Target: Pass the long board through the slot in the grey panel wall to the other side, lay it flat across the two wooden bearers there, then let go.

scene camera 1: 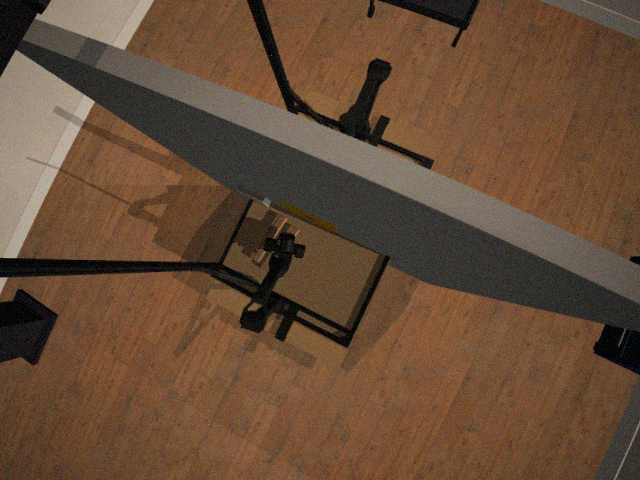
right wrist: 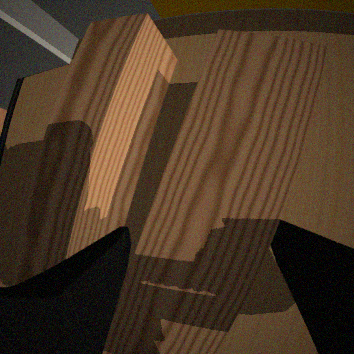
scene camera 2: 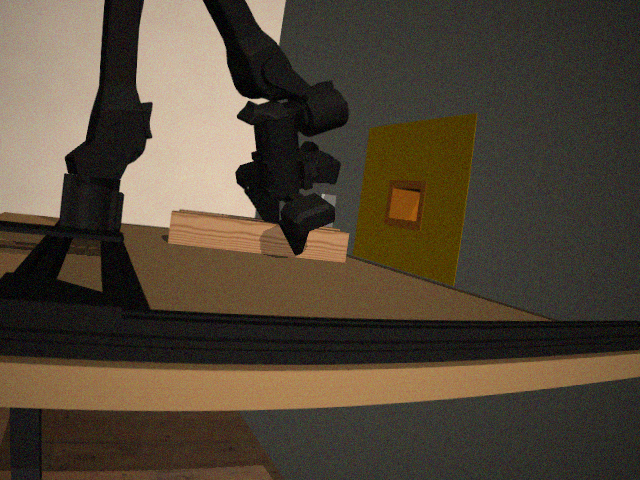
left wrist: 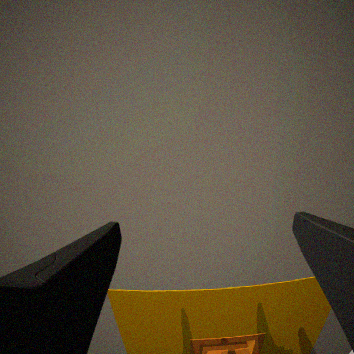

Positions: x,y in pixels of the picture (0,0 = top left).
Scene:
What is the left gripper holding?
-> Nothing.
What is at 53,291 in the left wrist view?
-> The left gripper.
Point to a slot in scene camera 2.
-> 405,202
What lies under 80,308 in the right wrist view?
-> The right gripper.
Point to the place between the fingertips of the right gripper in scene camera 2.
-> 286,242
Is the left gripper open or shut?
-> Open.

